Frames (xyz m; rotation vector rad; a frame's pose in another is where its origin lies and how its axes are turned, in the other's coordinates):
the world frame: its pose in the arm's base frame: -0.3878 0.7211 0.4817 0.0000 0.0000 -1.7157
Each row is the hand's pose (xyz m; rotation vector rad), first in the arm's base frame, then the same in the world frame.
Working: the arm's base frame: its pose in the world frame: 0.6575 0.4879 -0.4817 0.0000 0.0000 1.7157

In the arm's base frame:
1: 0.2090 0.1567 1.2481 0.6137 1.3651 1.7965
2: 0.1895 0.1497 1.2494 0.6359 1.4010 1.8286
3: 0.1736 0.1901 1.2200 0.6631 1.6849 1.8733
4: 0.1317 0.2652 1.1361 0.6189 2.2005 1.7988
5: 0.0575 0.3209 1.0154 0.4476 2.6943 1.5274
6: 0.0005 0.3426 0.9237 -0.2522 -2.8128 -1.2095
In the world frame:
1: 0.4723 0.6720 0.7664 0.6665 -1.4329 -2.0339
2: 0.4821 0.6538 0.7677 0.6658 -1.4450 -1.9746
3: 0.4444 0.6322 0.7383 0.8056 -1.5365 -1.6928
4: 0.3761 0.5799 0.6544 1.0940 -1.6564 -1.2452
5: 0.3317 0.4984 0.5337 1.4342 -1.7263 -0.8329
6: 0.3185 0.4389 0.4420 1.6779 -1.7359 -0.6073

